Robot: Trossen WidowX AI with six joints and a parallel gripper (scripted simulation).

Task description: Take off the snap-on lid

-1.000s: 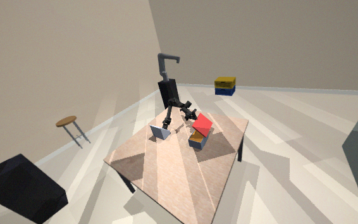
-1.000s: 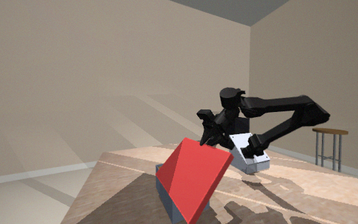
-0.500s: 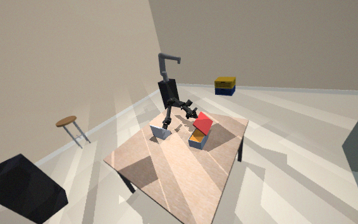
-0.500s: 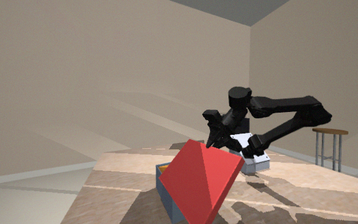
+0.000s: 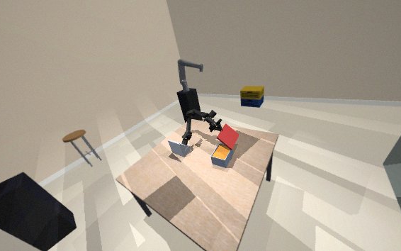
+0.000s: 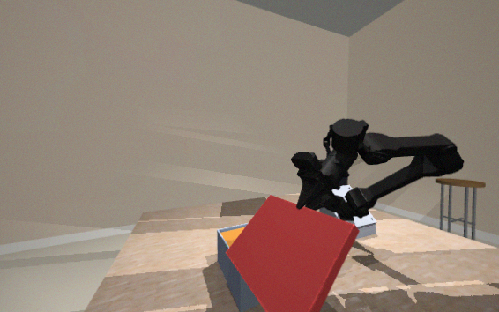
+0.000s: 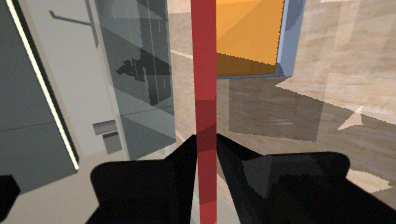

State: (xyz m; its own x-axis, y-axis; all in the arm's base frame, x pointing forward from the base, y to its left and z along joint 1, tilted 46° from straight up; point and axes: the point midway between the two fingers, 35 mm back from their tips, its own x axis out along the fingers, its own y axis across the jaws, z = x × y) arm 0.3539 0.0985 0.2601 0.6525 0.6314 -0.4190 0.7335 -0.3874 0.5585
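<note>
The lid lies 60 mm ahead of my gripper tip, 20 mm to the left of it and 50 mm below it. Round my gripper tip: storage box: 80 mm ahead, 150 mm to the right, 180 mm below.
</note>
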